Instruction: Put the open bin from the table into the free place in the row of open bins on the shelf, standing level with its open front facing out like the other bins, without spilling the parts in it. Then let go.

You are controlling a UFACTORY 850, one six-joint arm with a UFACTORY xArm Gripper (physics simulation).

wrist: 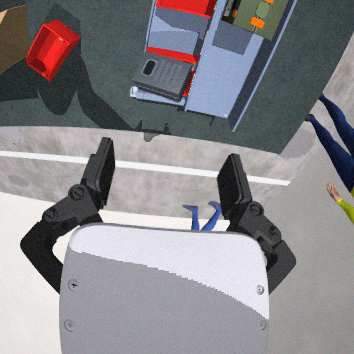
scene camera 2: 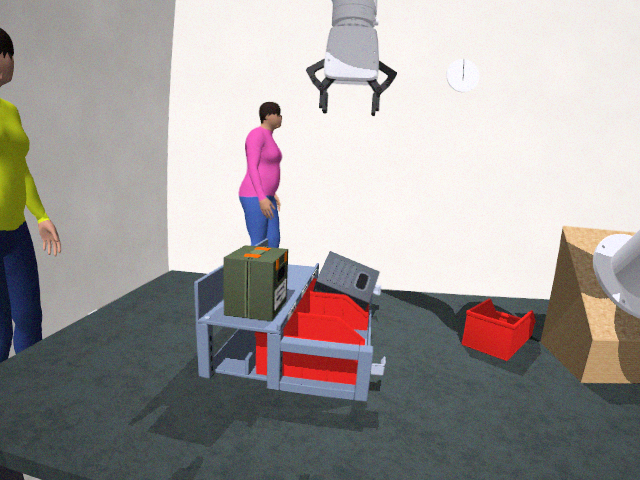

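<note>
The red open bin stands upright on the table, apart from the shelf; its parts are hard to make out. The blue-grey shelf holds a near red bin and a far red bin. The free place shows between them in the wrist view; in the scene view it is mostly hidden. My gripper is open and empty, high above the table, away from the bin and the shelf.
A dark grey box lies tilted over the far bin. A green box stands on the shelf's upper board. A wooden block stands beside the table bin, near the pale robot base. Two people stand beyond the table.
</note>
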